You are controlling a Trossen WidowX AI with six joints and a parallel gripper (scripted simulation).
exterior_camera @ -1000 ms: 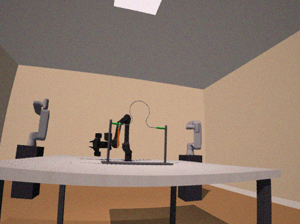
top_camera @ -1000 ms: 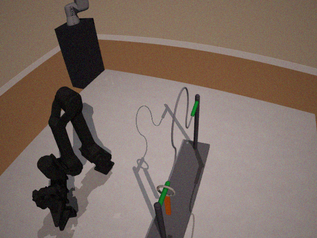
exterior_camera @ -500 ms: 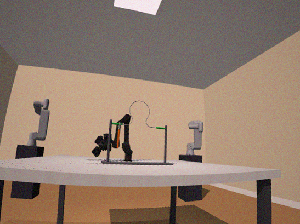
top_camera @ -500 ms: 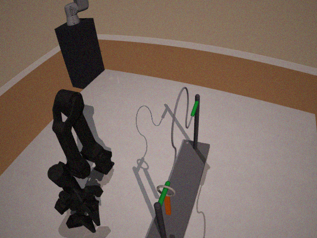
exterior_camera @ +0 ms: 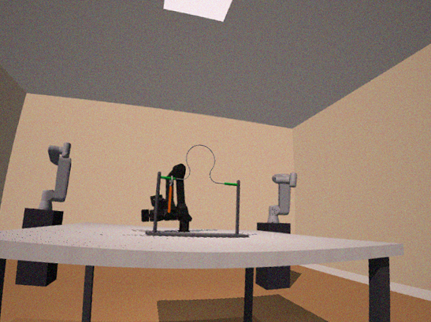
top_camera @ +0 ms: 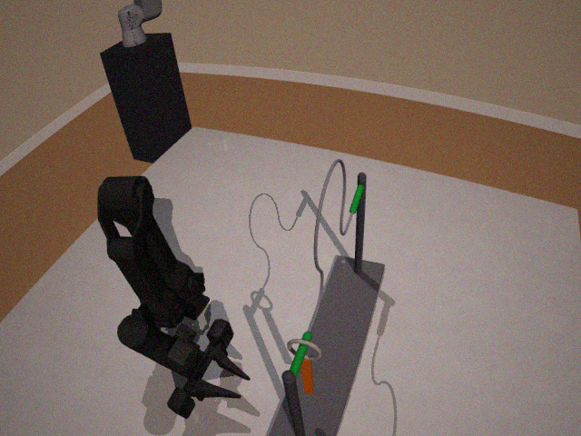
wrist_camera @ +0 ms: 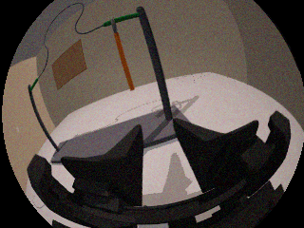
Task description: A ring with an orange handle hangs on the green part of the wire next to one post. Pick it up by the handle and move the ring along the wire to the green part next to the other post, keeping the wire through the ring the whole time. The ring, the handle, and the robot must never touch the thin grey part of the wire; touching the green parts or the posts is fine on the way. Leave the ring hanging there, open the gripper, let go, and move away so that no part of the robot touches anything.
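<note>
My gripper tip is 12 cm below the ring with orange handle, 11 cm short of it and 3 cm to the right of it.
</note>
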